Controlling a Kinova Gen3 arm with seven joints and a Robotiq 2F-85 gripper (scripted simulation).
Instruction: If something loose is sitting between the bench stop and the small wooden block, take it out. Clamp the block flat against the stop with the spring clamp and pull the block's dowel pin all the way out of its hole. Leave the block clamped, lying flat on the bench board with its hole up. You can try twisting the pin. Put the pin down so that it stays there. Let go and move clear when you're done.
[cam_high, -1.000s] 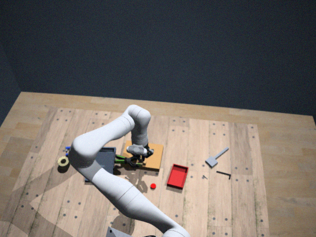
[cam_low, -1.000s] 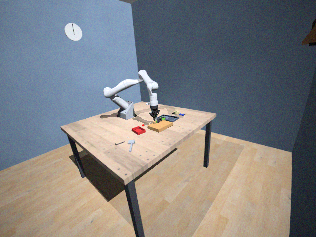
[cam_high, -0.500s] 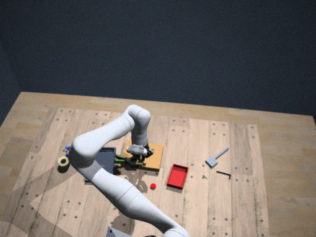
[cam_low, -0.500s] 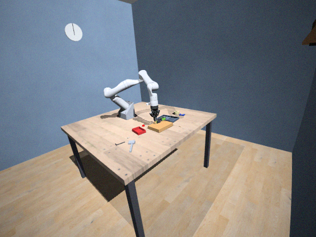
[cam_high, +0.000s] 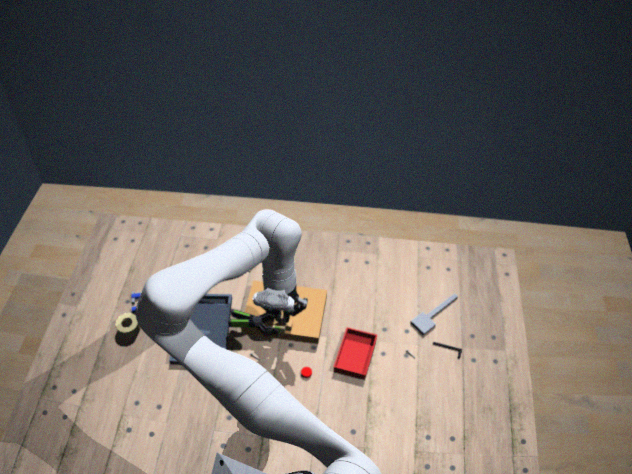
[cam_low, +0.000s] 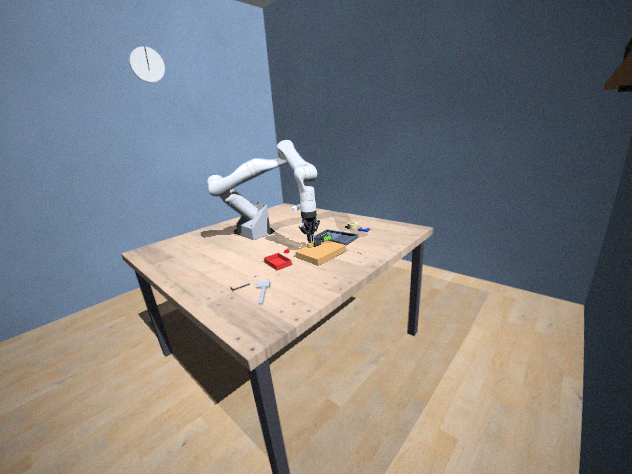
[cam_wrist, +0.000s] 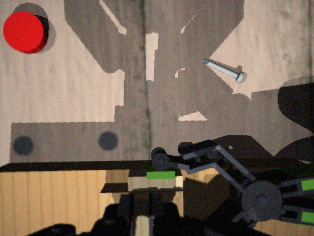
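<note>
My hand is 2 cm above the dowel pin. From my hand the other things lie so: bench board 6 cm ahead, 1 cm to the left, 5 cm below; wooden block 4 cm below; red disc 10 cm behind, 8 cm to the right, 7 cm below.
</note>
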